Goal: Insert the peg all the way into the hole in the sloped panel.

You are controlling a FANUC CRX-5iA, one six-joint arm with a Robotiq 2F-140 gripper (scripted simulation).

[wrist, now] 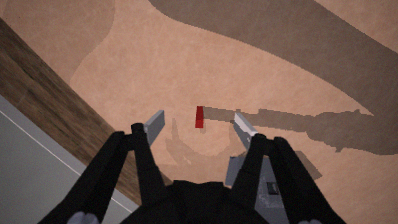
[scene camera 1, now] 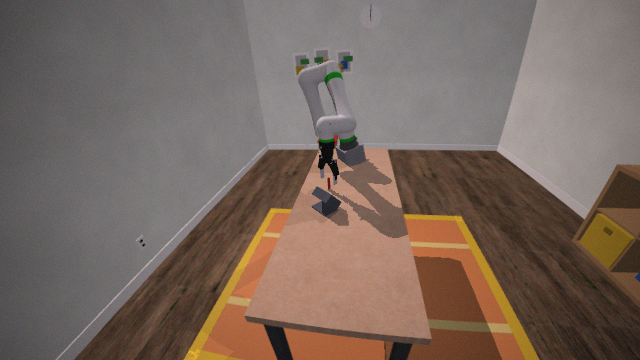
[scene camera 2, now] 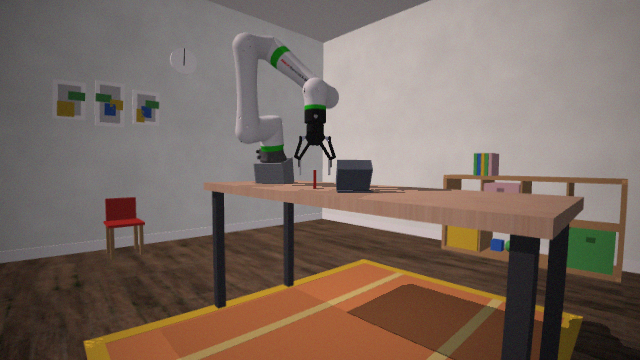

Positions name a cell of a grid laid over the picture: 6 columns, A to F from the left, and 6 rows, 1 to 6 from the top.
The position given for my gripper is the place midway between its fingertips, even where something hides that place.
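My gripper (scene camera 2: C3) is there for me to see, and the wrist view has the gripper too (wrist: D4).
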